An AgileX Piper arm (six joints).
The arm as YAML. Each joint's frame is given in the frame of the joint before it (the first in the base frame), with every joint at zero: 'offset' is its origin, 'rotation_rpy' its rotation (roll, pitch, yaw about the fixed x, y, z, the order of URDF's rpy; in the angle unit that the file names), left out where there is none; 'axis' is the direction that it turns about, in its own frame. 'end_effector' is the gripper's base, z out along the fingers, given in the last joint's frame.
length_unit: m
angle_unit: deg
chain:
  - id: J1
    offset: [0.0, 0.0, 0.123]
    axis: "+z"
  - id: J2
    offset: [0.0, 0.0, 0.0]
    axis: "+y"
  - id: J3
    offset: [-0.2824, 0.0, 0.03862]
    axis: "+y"
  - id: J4
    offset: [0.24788, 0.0, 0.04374]
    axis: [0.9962, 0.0, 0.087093]
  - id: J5
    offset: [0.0, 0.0, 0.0]
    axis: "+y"
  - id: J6
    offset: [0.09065, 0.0, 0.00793]
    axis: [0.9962, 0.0, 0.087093]
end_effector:
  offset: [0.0, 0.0, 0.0]
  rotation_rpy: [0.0, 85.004, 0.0]
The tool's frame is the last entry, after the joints.
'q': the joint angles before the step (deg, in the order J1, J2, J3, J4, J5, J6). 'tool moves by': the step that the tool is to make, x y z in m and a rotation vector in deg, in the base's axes. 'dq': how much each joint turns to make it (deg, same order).
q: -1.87 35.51 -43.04 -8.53 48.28 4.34
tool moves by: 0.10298 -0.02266 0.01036 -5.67 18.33 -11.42
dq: 0.00 28.26 -17.32 -13.80 9.81 10.25
